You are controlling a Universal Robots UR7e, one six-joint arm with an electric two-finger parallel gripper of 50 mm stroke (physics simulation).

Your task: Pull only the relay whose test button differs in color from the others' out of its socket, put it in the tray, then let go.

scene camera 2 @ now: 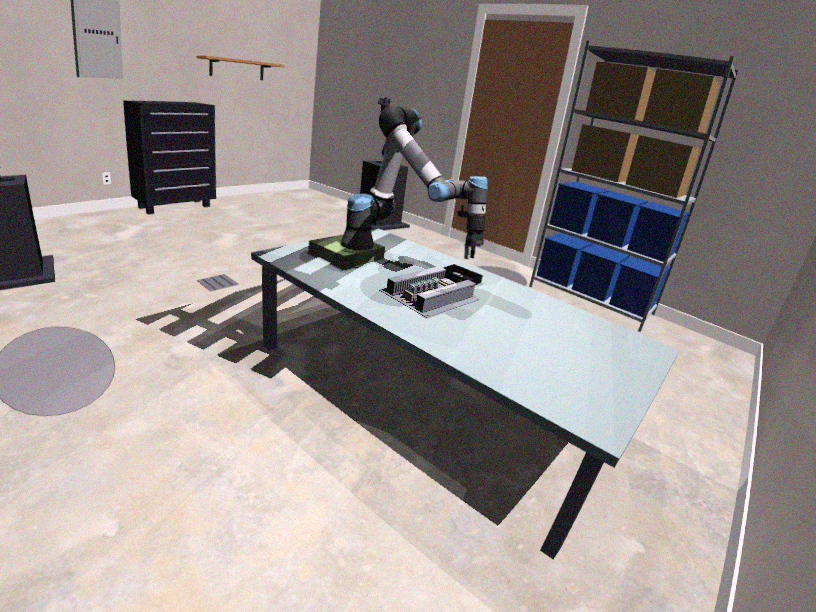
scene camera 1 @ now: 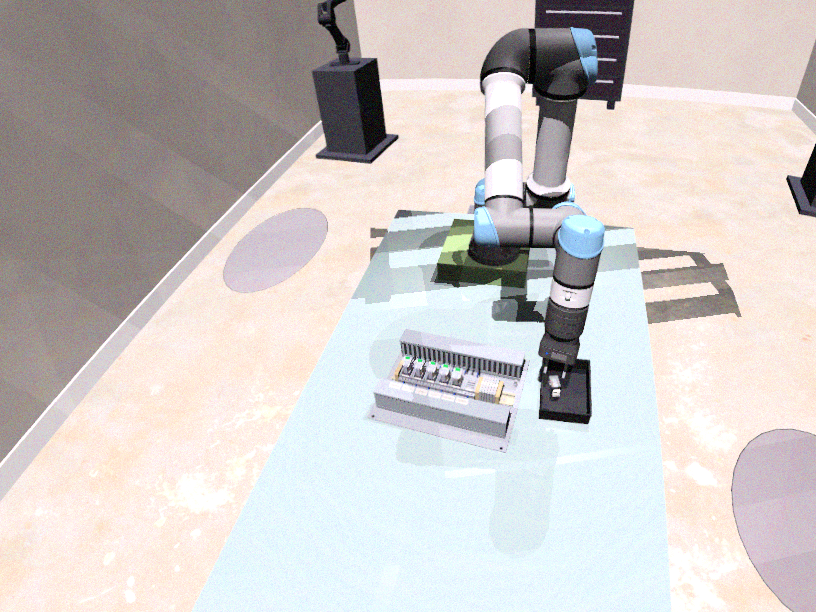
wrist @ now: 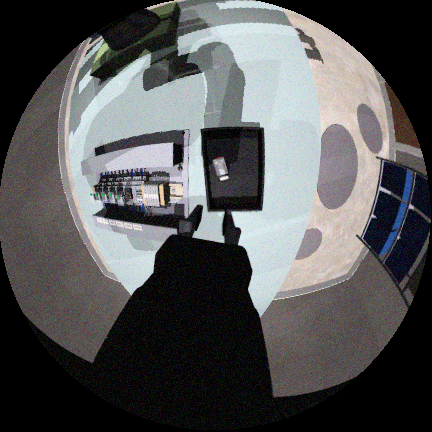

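Where they show: gripper, fingertip midpoint: [scene camera 2: 469, 258] [scene camera 1: 554, 372] [wrist: 212, 214]; arm's base, origin of the base link: [scene camera 2: 357, 245] [scene camera 1: 494, 251].
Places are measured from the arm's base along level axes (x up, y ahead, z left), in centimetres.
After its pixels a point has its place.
A pale relay [scene camera 1: 554, 387] @(z 27.1, x -2.9, y 42.3 cm) [wrist: 220, 169] @(z 26.9, x -2.9, y 41.0 cm) lies inside the black tray [scene camera 1: 564, 417] @(z 30.9, x -4.3, y 48.6 cm) [scene camera 2: 475, 278] @(z 30.0, x -2.5, y 48.8 cm) [wrist: 262, 170] @(z 34.7, x -2.5, y 39.7 cm), toward the tray's left side. A small reddish mark shows at one end of it in the wrist view. My gripper [scene camera 1: 554, 374] @(z 26.8, x 6.2, y 45.8 cm) [scene camera 2: 469, 255] @(z 26.8, x 6.2, y 45.8 cm) [wrist: 212, 214] @(z 26.8, x 6.2, y 45.8 cm) is open with nothing between its fingers, above the tray area and apart from the relay. Several relays with green buttons [scene camera 1: 432, 370] @(z 0.4, x 0.8, y 49.5 cm) [wrist: 118, 197] @(z 6.0, x 1.3, y 47.6 cm) stand in a row in the panel, left of the tray. In scene camera 2 the relay in the tray does not show.
The panel has grey slotted wire ducts [scene camera 1: 441, 409] @(z 5.9, x -0.1, y 58.2 cm) [scene camera 2: 444, 296] @(z 1.2, x -1.4, y 58.5 cm) along both long sides and a beige terminal block [scene camera 1: 489, 388] @(z 13.6, x -1.2, y 48.6 cm) [wrist: 154, 194] @(z 14.2, x -1.3, y 47.1 cm) at its tray end. The arm's green base block [scene camera 1: 481, 272] @(z -1.1, x -1.6, y 8.9 cm) [scene camera 2: 336, 253] @(z -14.7, x -0.4, y 5.7 cm) stands at the table's far end.
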